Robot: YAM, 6 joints.
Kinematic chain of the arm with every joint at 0, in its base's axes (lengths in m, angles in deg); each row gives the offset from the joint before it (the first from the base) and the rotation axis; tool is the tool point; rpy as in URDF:
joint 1: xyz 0 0 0.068 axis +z
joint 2: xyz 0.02 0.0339 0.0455 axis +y
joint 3: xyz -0.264 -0.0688 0 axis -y
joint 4: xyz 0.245 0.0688 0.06 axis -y
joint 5: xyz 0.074 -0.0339 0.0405 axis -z
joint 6: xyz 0.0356 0 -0.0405 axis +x
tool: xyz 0 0 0 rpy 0 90 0
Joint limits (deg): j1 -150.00..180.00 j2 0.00..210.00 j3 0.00..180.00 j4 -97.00..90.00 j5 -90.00..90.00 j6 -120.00..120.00
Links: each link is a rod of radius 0.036 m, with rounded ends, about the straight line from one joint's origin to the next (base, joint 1, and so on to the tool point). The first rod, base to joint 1, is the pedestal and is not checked.
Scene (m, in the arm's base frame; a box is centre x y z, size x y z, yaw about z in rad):
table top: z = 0
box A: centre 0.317 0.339 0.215 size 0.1 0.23 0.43 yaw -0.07
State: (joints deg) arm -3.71 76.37 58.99 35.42 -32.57 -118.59
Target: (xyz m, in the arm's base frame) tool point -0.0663 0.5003 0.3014
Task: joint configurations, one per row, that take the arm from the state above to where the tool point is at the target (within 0.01 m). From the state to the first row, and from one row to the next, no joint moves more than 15 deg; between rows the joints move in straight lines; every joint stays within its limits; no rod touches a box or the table.
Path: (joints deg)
1: 8.59 78.06 66.67 34.76 -39.22 -115.83
2: 20.90 79.76 74.36 34.10 -45.87 -113.06
3: 33.20 81.45 82.04 33.44 -52.51 -110.30
4: 45.51 83.14 89.72 32.78 -59.16 -107.53
5: 57.99 92.55 90.90 33.39 -52.28 -110.30
6: 70.47 101.96 92.07 34.00 -45.41 -113.06
7: 82.95 111.37 93.25 34.61 -38.53 -115.83
8: 95.43 120.78 94.43 35.22 -31.65 -118.59

